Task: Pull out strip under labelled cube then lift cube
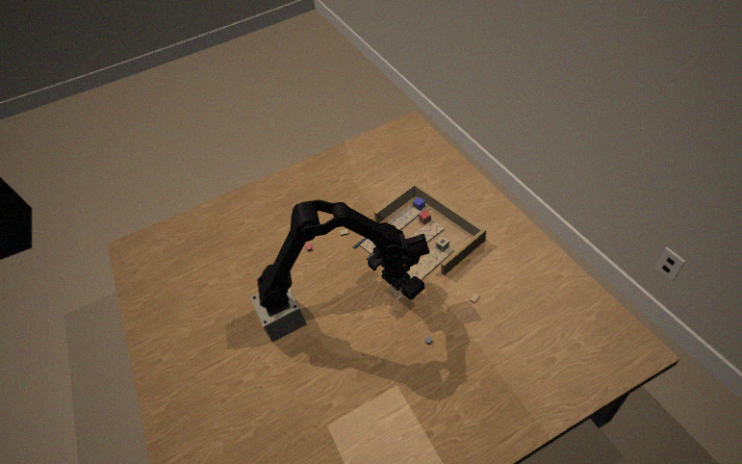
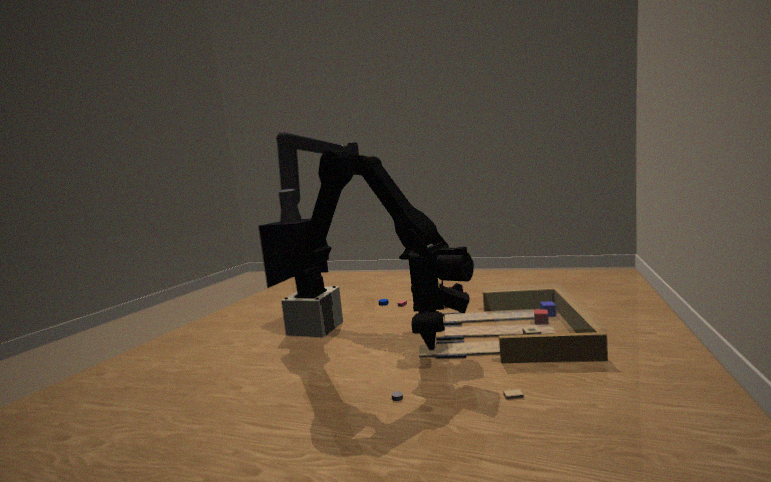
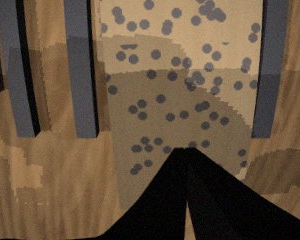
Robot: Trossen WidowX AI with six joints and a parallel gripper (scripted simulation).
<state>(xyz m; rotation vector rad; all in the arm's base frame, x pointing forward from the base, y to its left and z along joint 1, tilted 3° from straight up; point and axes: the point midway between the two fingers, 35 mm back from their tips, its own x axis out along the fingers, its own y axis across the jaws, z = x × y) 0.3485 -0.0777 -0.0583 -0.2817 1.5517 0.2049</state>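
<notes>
My gripper tip is now 9 cm short of the dotted strip and 3 cm to the right of it. From my gripper tip the other things lie so: beige tile (18 cm ahead, 14 cm to the right); labelled cube (20 cm ahead, 7 cm to the left, 2 cm above).
</notes>
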